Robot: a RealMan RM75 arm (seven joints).
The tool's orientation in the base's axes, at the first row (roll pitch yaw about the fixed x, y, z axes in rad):
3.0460, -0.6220, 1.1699
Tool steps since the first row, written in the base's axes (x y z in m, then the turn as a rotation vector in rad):
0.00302, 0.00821, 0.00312, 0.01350, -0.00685, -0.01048
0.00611, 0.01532, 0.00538, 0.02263, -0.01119, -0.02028
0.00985, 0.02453, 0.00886, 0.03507, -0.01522, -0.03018
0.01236, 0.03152, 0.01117, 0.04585, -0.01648, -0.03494
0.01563, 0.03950, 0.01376, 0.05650, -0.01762, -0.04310
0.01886, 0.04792, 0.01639, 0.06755, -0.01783, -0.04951
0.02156, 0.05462, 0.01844, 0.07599, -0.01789, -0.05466
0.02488, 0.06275, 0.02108, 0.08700, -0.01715, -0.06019
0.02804, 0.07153, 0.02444, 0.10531, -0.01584, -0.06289
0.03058, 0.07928, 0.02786, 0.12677, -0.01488, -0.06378
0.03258, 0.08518, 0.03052, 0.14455, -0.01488, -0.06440
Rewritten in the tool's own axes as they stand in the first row. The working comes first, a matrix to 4 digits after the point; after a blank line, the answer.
The tool's axes in the first row as the columns of a matrix, in the base's axes (used below as rounded here):
0.3172, 0.8948, 0.3142
0.7483, -0.4397, 0.4968
0.5827, 0.0776, -0.8090

0.00892, -0.00067, 0.00250, -0.00695, 0.01428, 0.00932
0.01654, -0.00085, 0.00518, -0.01301, 0.02360, 0.01796
0.02664, -0.00128, 0.00811, -0.01785, 0.03573, 0.02787
0.03402, -0.00193, 0.01051, -0.01815, 0.04556, 0.03449
0.04253, -0.00231, 0.01340, -0.02038, 0.05496, 0.04387
0.05139, -0.00292, 0.01647, -0.02076, 0.06444, 0.05242
0.05846, -0.00329, 0.01899, -0.02113, 0.07162, 0.05921
0.06713, -0.00369, 0.02194, -0.02031, 0.08072, 0.06751
0.07666, -0.00447, 0.02457, -0.01509, 0.09632, 0.07610
0.08526, -0.00533, 0.02646, -0.00809, 0.11503, 0.08404
0.09186, -0.00593, 0.02786, -0.00281, 0.13089, 0.09012

